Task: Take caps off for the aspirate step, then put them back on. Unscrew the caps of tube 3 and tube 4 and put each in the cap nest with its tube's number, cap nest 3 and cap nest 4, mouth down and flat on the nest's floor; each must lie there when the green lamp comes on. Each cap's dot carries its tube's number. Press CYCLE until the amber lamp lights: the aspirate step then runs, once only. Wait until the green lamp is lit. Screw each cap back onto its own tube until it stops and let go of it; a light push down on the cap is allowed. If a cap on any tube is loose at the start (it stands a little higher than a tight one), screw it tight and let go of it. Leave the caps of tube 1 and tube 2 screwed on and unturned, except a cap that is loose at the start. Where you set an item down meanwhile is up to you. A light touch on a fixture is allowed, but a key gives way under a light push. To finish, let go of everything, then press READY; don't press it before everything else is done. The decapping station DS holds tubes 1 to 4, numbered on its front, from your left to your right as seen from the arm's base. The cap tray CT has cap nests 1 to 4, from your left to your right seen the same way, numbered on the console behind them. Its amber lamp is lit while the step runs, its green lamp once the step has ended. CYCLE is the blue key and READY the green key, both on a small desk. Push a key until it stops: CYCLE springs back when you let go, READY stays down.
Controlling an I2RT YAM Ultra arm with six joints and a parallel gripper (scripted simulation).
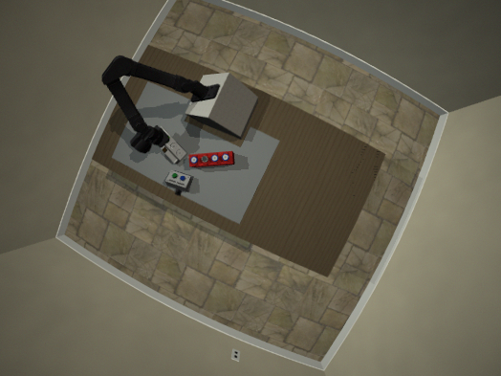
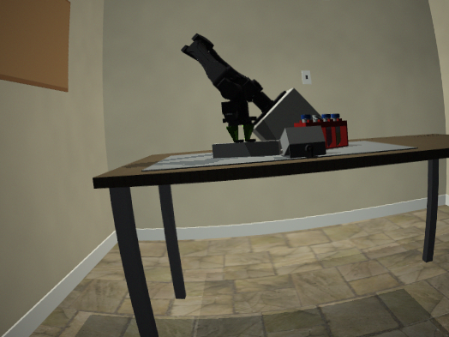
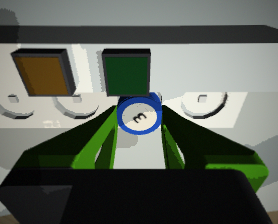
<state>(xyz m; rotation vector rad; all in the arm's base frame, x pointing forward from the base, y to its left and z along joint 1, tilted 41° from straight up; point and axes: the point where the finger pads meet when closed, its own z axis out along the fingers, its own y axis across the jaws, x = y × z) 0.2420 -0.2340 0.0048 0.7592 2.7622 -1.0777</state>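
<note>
My hand is 60 mm short of the cap 4, 210 mm to the right of it and 80 mm below it. The rest, counted from my hand: blue key (170 mm ahead, 170 mm to the left, 30 mm above); cap 3 (10 mm below); green key (170 mm ahead, 120 mm to the left, 30 mm above).
</note>
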